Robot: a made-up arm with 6 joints.
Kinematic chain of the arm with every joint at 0, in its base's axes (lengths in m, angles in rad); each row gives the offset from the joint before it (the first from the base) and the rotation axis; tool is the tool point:
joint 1: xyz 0 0 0.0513 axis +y
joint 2: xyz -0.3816 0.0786 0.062 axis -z
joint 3: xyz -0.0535 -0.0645 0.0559 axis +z
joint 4: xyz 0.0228 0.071 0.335 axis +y
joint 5: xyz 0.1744 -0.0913 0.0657 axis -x
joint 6: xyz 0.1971 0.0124 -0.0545 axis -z
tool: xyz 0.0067 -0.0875 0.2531
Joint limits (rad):
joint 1: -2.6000..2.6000
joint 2: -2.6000..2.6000
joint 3: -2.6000..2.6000
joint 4: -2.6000..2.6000
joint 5: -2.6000..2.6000
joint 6: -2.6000..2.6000
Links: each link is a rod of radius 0.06 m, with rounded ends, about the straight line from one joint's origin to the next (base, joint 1, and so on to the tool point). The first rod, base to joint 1, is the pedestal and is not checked.
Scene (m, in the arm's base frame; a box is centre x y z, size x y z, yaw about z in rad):
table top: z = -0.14
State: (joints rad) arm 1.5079 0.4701 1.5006 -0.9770 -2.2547 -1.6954
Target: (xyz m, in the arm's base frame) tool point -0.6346 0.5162 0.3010
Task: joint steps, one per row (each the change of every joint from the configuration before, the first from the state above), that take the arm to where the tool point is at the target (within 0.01 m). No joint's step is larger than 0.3 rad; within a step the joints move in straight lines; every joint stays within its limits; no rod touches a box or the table.
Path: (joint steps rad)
1: -0.2973 -0.0671 0.1024 0.1426 -0.0575 0.0260
2: -0.2973 -0.0670 0.1023 0.1426 -0.0576 0.0260
3: -0.2973 -0.0671 0.1024 0.1427 -0.0576 0.0260
4: -0.2973 -0.0670 0.1023 0.1426 -0.0575 0.0260
5: -0.2973 -0.0671 0.1024 0.1426 -0.0575 0.0260
6: -0.2973 -0.0671 0.1024 0.1426 -0.0576 0.0261

